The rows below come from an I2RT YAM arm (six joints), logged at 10 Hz.
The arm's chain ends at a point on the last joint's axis. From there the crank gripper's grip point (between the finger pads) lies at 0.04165 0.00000 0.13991 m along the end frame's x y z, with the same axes.
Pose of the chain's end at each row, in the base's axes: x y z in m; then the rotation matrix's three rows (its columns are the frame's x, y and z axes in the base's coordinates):
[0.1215 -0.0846 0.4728], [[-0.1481 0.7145 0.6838], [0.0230 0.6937 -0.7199], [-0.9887 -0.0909 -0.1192]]
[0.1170 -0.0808 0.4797], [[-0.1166 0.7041 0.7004], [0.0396 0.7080 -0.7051], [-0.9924 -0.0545 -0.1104]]
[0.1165 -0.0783 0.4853], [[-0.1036 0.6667 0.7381], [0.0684 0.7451 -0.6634], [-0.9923 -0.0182 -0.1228]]
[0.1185 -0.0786 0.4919], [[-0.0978 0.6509 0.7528], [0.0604 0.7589 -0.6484], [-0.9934 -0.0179 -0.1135]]
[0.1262 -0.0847 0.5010], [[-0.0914 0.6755 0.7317], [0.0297 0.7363 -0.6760], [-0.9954 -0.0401 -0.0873]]
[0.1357 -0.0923 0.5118], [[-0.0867 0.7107 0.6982], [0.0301 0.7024 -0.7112], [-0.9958 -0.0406 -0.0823]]
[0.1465 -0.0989 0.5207], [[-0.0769 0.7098 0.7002], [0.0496 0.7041 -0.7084], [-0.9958 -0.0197 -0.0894]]
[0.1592 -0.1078 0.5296], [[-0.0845 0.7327 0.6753], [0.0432 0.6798 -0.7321], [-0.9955 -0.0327 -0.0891]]
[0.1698 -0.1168 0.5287], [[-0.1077 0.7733 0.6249], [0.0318 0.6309 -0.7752], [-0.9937 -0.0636 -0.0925]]
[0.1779 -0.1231 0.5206], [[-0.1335 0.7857 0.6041], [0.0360 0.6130 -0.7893], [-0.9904 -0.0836 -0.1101]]
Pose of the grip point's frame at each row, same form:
[0.2110 -0.1844 0.4149], [[-0.1481 0.7145 0.6838], [0.0230 0.6937 -0.7199], [-0.9887 -0.0909 -0.1192]]
[0.2101 -0.1778 0.4229], [[-0.1166 0.7041 0.7004], [0.0396 0.7080 -0.7051], [-0.9924 -0.0545 -0.1104]]
[0.2155 -0.1683 0.4268], [[-0.1036 0.6667 0.7381], [0.0684 0.7451 -0.6634], [-0.9923 -0.0182 -0.1228]]
[0.2198 -0.1668 0.4346], [[-0.0978 0.6509 0.7528], [0.0604 0.7589 -0.6484], [-0.9934 -0.0179 -0.1135]]
[0.2248 -0.1780 0.4473], [[-0.0914 0.6755 0.7317], [0.0297 0.7363 -0.6760], [-0.9954 -0.0401 -0.0873]]
[0.2298 -0.1906 0.4588], [[-0.0867 0.7107 0.6982], [0.0301 0.7024 -0.7112], [-0.9958 -0.0406 -0.0823]]
[0.2413 -0.1959 0.4667], [[-0.0769 0.7098 0.7002], [0.0496 0.7041 -0.7084], [-0.9958 -0.0197 -0.0894]]
[0.2502 -0.2084 0.4757], [[-0.0845 0.7327 0.6753], [0.0432 0.6798 -0.7321], [-0.9955 -0.0327 -0.0891]]
[0.2527 -0.2239 0.4744], [[-0.1077 0.7733 0.6249], [0.0318 0.6309 -0.7752], [-0.9937 -0.0636 -0.0925]]
[0.2569 -0.2320 0.4639], [[-0.1335 0.7857 0.6041], [0.0360 0.6130 -0.7893], [-0.9904 -0.0836 -0.1101]]

